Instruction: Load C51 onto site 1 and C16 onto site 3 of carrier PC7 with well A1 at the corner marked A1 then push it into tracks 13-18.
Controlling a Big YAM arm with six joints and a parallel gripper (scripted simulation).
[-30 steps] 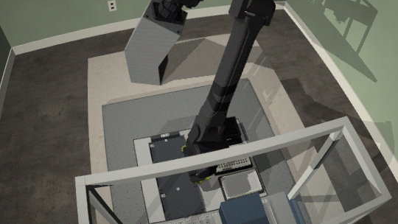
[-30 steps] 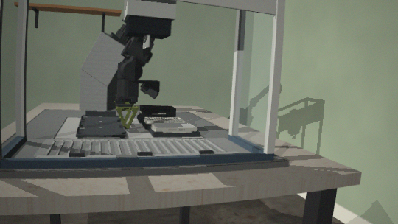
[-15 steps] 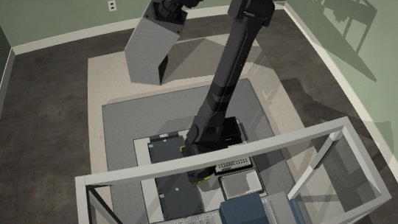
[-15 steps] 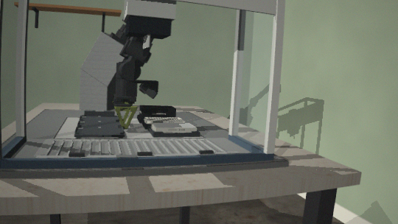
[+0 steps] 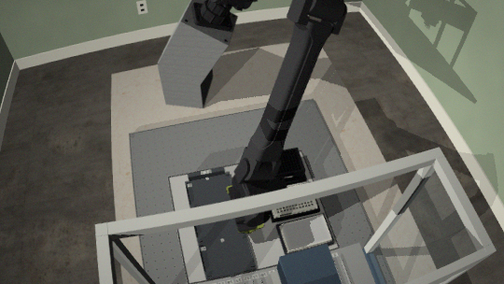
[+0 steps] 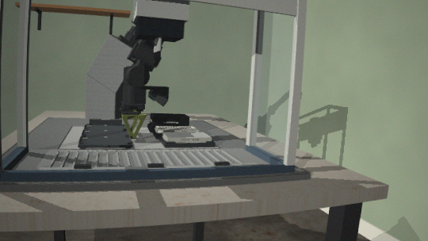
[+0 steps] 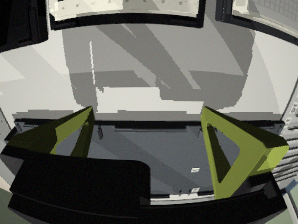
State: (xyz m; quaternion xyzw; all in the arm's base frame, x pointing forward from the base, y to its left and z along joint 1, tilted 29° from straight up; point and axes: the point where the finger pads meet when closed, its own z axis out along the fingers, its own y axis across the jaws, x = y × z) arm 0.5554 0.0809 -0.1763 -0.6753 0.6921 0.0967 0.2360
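Now: the white block 150 mm to the left of my hand, 90 mm ahead of it and 10 mm above it. The rest, counted from my hand: white frame bar (460 mm above, 200 mm ahead, 20 mm to the left); then nest S1 (140 mm to the left, 130 mm behind, 10 mm below); then dark carrier PC7 (80 mm to the right).
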